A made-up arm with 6 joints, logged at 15 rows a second.
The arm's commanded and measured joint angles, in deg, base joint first. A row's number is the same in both.
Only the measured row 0 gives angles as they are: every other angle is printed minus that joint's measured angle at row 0.
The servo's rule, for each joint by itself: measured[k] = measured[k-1] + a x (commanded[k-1-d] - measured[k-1]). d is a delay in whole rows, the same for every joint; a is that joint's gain. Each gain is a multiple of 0.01, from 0.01 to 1. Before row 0 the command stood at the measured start. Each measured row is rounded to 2 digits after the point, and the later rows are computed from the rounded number. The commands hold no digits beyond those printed.
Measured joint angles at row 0:
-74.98 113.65 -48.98 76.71 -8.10 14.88
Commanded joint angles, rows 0 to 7:
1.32 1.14 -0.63 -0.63 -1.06 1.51
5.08 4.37 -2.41 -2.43 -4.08 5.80
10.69 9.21 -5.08 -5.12 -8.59 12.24
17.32 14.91 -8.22 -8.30 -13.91 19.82
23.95 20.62 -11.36 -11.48 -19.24 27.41
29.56 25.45 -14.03 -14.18 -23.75 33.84
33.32 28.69 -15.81 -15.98 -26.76 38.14
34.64 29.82 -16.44 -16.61 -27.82 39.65
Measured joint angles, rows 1 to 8:
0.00 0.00 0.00 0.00 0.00 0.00
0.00 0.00 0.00 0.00 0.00 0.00
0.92 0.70 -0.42 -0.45 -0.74 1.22
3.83 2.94 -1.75 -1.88 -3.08 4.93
8.63 6.76 -3.98 -4.21 -6.94 10.85
14.71 11.73 -6.82 -7.15 -11.82 18.12
21.18 17.15 -9.86 -10.27 -17.01 25.64
27.05 22.21 -12.65 -13.09 -21.73 32.28
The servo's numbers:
d 2
a 0.70 0.61 0.67 0.72 0.70 0.81

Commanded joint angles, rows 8 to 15:
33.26 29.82 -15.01 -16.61 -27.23 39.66
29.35 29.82 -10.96 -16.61 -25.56 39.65
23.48 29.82 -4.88 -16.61 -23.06 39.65
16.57 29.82 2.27 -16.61 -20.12 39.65
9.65 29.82 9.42 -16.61 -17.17 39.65
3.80 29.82 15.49 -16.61 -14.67 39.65
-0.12 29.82 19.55 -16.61 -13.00 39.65
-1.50 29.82 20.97 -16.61 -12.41 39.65
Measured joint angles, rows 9 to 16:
31.44 26.16 -14.77 -15.17 -25.25 37.03
33.68 28.39 -15.89 -16.21 -27.05 39.15
33.39 29.26 -15.30 -16.50 -27.18 39.56
30.56 29.60 -12.39 -16.58 -26.05 39.63
25.60 29.73 -7.36 -16.60 -23.96 39.65
19.28 29.78 -0.91 -16.61 -21.27 39.65
12.54 29.80 6.01 -16.61 -18.40 39.65
6.42 29.81 12.36 -16.61 -15.79 39.65

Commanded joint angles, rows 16 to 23:
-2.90 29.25 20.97 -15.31 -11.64 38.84
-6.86 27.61 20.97 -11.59 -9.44 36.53
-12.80 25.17 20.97 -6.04 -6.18 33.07
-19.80 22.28 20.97 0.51 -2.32 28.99
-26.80 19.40 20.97 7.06 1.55 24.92
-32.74 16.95 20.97 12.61 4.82 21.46
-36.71 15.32 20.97 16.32 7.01 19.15
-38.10 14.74 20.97 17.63 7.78 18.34
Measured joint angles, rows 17 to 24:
1.84 29.82 17.18 -16.61 -13.84 39.65
-0.50 29.82 19.72 -16.61 -12.84 39.65
-2.18 29.47 20.56 -15.67 -12.00 38.99
-5.46 28.34 20.83 -12.73 -10.21 37.00
-10.60 26.41 20.92 -7.91 -7.39 33.82
-17.04 23.89 20.95 -1.85 -3.84 29.91
-23.87 21.15 20.96 4.57 -0.07 25.87
-30.08 18.59 20.97 10.36 3.35 22.30

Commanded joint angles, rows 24 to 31:
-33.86 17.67 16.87 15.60 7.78 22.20
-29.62 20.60 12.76 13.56 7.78 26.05
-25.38 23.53 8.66 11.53 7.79 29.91
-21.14 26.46 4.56 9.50 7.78 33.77
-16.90 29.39 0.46 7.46 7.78 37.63
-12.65 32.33 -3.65 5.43 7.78 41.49
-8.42 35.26 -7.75 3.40 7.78 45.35
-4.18 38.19 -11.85 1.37 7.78 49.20
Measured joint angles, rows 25 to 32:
-34.72 16.60 20.97 14.65 5.91 19.75
-37.09 15.47 20.97 16.80 7.22 18.61
-34.83 16.81 18.22 15.94 7.61 21.52
-31.18 19.12 14.56 14.23 7.73 25.19
-27.12 21.81 10.61 12.29 7.77 29.01
-22.93 24.65 6.56 10.28 7.78 32.87
-18.71 27.54 2.47 8.25 7.78 36.73
-14.47 30.46 -1.63 6.22 7.78 40.59

